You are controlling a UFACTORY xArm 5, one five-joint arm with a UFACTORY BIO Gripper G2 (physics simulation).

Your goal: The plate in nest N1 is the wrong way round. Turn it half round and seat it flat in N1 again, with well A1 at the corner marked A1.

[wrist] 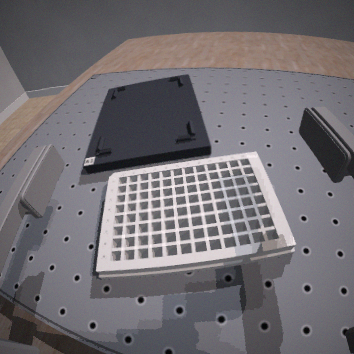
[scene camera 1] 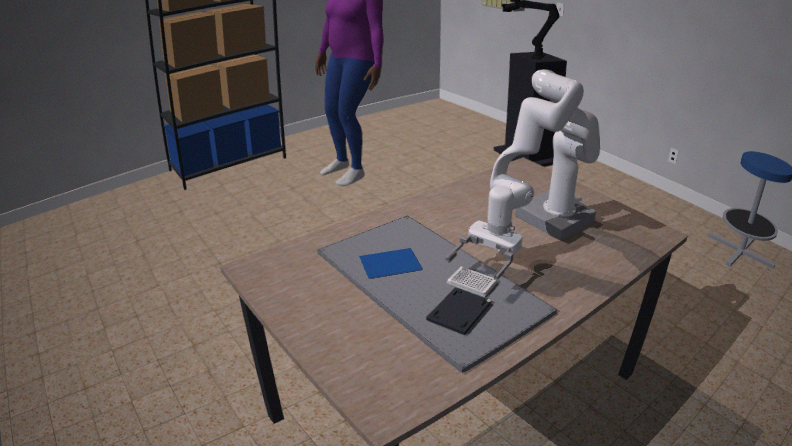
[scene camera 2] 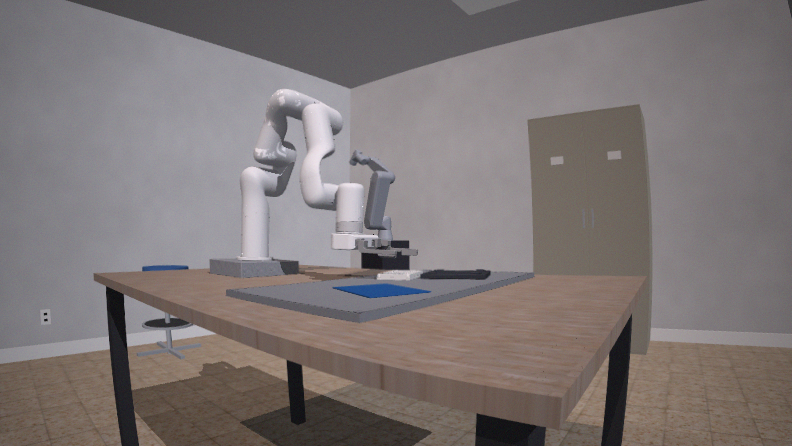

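Observation:
The white multi-well plate [scene camera 1: 472, 280] [scene camera 2: 399, 274] [wrist: 192, 207] lies, apparently flat, on the grey perforated board [scene camera 1: 504, 332] [scene camera 2: 288, 301] [wrist: 240, 100], outside the nest. One long side is close along the black nest [scene camera 1: 460, 310] [scene camera 2: 455, 274] [wrist: 150, 120]; I cannot tell whether they touch. The nest holds no plate, and its corner brackets show. A small white label [wrist: 89, 161] is at its near left corner in the wrist view. Which plate corner has well A1 is not legible. My gripper [scene camera 1: 475, 265] [scene camera 2: 400, 253] [wrist: 185, 162] is wide open and empty, above the plate.
A thin blue rectangle [scene camera 1: 391, 262] [scene camera 2: 382, 289] lies on the board, on the far side of the plate from the nest. The arm's grey base [scene camera 1: 570, 224] [scene camera 2: 238, 268] stands on the wooden table [scene camera 1: 343, 343] [scene camera 2: 498, 343]. A person [scene camera 1: 351, 83] stands behind the table.

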